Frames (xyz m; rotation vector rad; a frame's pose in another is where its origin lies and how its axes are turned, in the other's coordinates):
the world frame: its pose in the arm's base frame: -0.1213 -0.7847 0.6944 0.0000 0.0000 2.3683
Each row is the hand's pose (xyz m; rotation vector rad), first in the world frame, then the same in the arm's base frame.
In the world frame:
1: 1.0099 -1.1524 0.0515 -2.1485 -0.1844 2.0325
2: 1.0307 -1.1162 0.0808 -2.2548 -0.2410 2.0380
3: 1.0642 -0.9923 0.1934 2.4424 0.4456 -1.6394
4: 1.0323 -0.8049 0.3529 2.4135 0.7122 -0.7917
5: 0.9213 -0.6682 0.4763 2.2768 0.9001 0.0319
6: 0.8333 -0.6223 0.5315 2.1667 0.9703 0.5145
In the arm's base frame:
1: -0.0391 0.7454 0.7459 0.4984 1.6053 -0.7886
2: -0.0792 0.7340 0.7752 0.4761 1.6546 -0.6829
3: -0.1897 0.6687 0.8878 0.4047 1.9350 -0.3092
4: -0.2978 0.5124 1.0473 0.2367 2.3661 0.3119
5: -0.3139 0.3370 1.1707 0.0280 2.7532 0.9345
6: -0.2829 0.2427 1.2259 0.0958 -2.7838 -1.2098

